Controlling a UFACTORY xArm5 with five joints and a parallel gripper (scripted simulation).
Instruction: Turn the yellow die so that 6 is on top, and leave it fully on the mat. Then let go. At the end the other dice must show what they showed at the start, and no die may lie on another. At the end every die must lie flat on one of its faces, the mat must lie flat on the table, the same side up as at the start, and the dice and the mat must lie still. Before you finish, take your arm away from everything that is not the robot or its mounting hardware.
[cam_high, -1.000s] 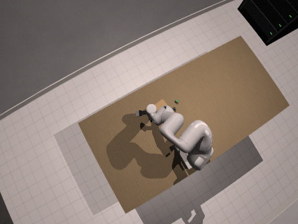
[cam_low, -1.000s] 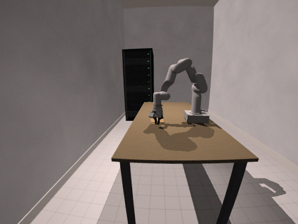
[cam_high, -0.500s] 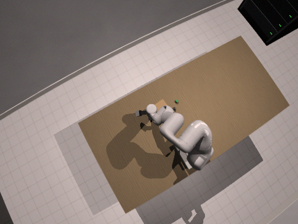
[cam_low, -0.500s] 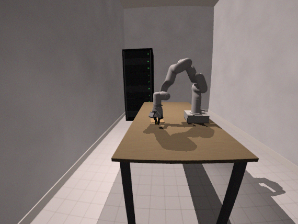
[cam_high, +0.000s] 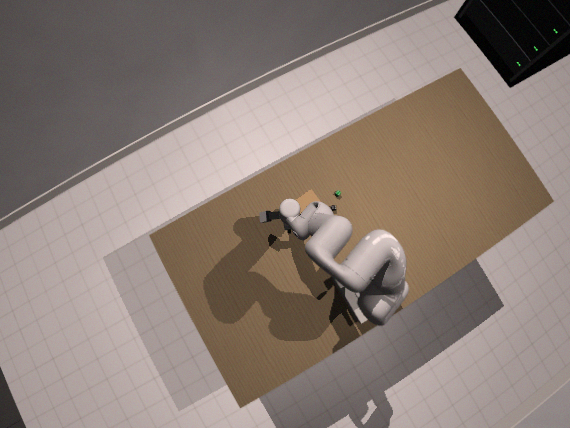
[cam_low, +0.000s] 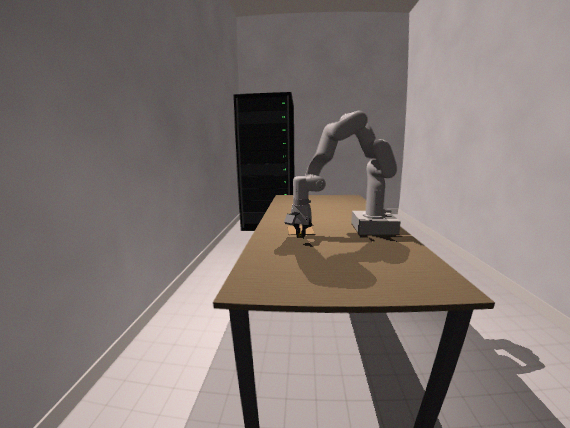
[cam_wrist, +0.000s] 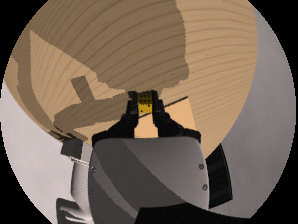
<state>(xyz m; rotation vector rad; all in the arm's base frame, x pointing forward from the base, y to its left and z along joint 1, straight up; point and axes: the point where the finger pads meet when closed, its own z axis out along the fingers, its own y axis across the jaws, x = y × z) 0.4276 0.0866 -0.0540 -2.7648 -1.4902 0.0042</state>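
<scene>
Now: the tan mat 10 mm behind my hand, 100 mm to the right of it and 20 mm below it. Round my hand: green die 40 mm behind, 260 mm to the right, 10 mm below; then black die 80 mm behind, 200 mm to the right, 10 mm below; then yellow die 10 mm below.
</scene>
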